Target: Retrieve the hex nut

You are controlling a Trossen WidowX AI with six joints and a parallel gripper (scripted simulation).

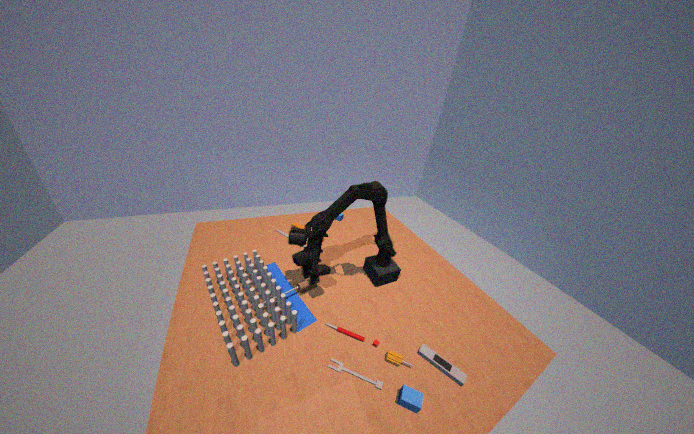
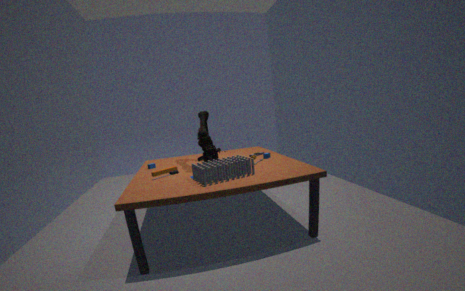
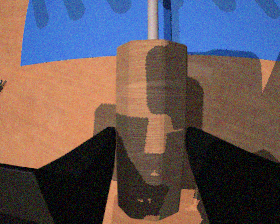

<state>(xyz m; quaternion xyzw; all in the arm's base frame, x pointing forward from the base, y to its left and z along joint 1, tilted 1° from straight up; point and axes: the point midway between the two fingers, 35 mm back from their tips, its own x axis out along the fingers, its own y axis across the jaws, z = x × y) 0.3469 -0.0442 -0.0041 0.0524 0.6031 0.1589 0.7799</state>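
The blue taped strip is 100 mm ahead of my gripper tip, 20 mm to the right of it and 40 mm below it. Round my gripper tip: wooden-handled tool: 110 mm ahead, 20 mm to the left; small red block: 120 mm behind, 320 mm to the left, 30 mm below; red screwdriver: 30 mm behind, 210 mm to the left, 30 mm below.
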